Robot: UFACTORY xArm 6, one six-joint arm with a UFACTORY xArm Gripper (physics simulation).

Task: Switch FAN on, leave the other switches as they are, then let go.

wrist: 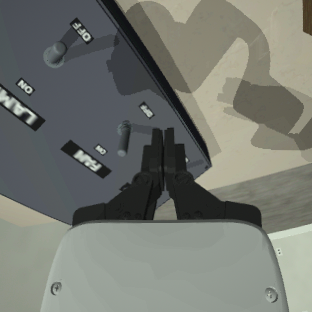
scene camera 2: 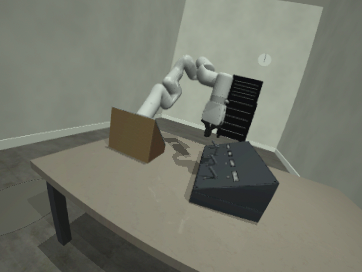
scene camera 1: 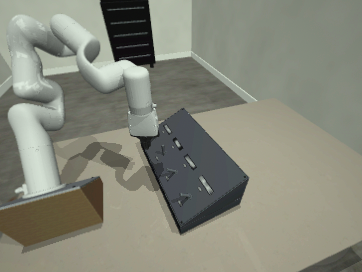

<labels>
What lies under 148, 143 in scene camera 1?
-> The gripper.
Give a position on a dark sloped switch panel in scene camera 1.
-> At 204, 170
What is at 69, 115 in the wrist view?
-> A dark sloped switch panel.
</labels>
